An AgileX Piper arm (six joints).
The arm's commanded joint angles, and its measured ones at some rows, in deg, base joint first. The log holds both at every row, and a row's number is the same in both.
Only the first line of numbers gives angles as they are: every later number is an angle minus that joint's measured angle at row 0.
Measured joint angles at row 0:
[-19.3 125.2 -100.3 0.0 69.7 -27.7]
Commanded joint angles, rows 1 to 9:
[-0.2 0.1 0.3 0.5 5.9 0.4]
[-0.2 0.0 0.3 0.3 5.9 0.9]
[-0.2 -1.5 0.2 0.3 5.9 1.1]
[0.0 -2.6 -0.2 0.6 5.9 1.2]
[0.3 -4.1 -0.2 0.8 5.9 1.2]
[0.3 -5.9 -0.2 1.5 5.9 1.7]
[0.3 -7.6 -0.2 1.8 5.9 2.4]
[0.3 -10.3 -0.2 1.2 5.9 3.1]
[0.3 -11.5 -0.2 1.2 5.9 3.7]
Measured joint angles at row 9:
[0.2 -7.9 0.0 1.3 0.0 2.4]
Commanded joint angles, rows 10 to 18:
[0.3 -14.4 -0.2 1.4 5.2 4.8]
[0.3 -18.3 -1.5 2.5 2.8 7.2]
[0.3 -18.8 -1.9 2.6 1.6 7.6]
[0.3 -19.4 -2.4 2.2 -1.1 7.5]
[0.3 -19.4 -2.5 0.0 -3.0 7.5]
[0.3 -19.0 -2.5 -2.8 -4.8 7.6]
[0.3 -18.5 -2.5 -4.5 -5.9 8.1]
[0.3 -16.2 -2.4 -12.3 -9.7 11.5]
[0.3 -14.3 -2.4 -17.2 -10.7 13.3]
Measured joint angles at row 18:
[0.2 -16.3 -2.3 -11.1 -8.5 10.8]
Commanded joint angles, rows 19 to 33:
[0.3 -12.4 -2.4 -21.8 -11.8 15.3]
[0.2 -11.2 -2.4 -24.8 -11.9 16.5]
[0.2 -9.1 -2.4 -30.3 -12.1 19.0]
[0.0 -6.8 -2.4 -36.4 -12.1 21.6]
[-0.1 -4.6 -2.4 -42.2 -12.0 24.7]
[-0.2 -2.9 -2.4 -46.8 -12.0 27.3]
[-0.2 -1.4 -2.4 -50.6 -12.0 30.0]
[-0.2 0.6 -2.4 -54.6 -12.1 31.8]
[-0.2 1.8 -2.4 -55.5 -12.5 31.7]
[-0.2 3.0 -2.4 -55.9 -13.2 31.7]
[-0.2 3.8 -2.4 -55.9 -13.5 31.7]
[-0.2 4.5 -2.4 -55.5 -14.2 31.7]
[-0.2 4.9 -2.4 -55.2 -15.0 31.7]
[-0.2 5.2 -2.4 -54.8 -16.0 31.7]
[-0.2 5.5 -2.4 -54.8 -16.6 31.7]
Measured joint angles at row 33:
[0.1 5.1 -2.3 -54.3 -15.1 31.4]
